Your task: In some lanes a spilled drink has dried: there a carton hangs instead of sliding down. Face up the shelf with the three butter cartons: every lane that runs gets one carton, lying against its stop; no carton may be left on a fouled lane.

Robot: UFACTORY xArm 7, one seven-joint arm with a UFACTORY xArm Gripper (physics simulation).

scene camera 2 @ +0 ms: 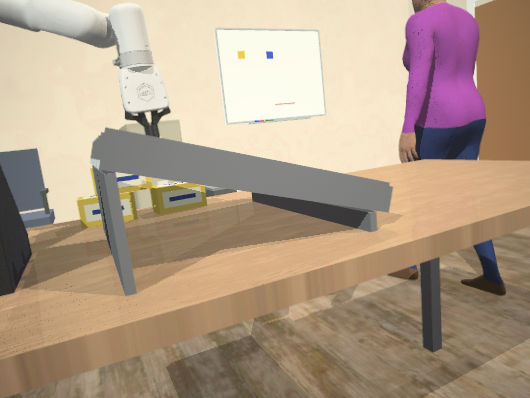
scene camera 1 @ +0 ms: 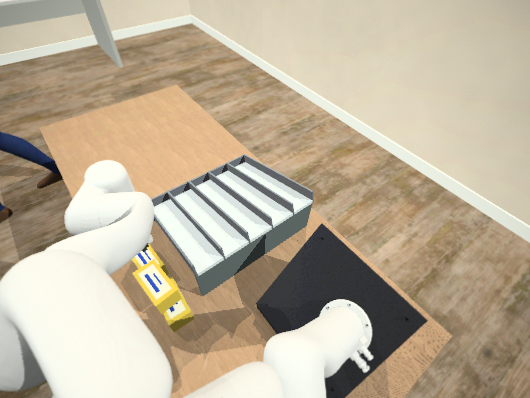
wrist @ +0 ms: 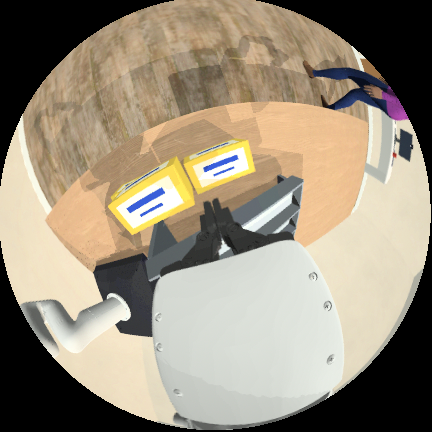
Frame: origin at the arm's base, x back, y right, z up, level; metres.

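Where they show: gripper, fingertip midpoint: (wrist: 213, 209); arm's base, link origin: (scene camera 1: 344, 326) (wrist: 118, 306).
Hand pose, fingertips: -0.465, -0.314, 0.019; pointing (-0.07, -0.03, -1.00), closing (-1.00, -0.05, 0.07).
Observation:
Each offset is from my fingertips to the top centre of the thing, as dx, dy, dz. Level surfaces: height alone.
The grey shelf (scene camera 1: 215, 281) (scene camera 2: 240, 162) (wrist: 257, 200) has several pale sloping lanes between dark dividers; its high end faces the arm's base. No carton shows on the lanes in scene camera 1, and no stain can be made out. Three yellow-and-white cartons are beside the shelf: one carton {+0.086, -0.012, -0.043} (scene camera 1: 156, 284) (scene camera 2: 131, 180) rests on top of the back carton {-0.041, -0.010, -0.107} (scene camera 1: 145, 257) (scene camera 2: 179, 198) and the front carton (scene camera 1: 178, 314) (scene camera 2: 107, 210). My gripper (scene camera 1: 148, 245) (scene camera 2: 152, 133) (wrist: 213, 209) is shut and empty, above and beside the shelf; its tips are partly hidden behind the shelf's side wall in scene camera 2.
The arm's base stands on a black plate (scene camera 1: 310, 270) (wrist: 122, 277) near the shelf's high end. The wooden table {dz -0.171} (scene camera 1: 145, 130) (scene camera 2: 475, 185) extends beyond the low end. A person (scene camera 1: 27, 150) (scene camera 2: 445, 70) (wrist: 395, 107) stands beyond the table.

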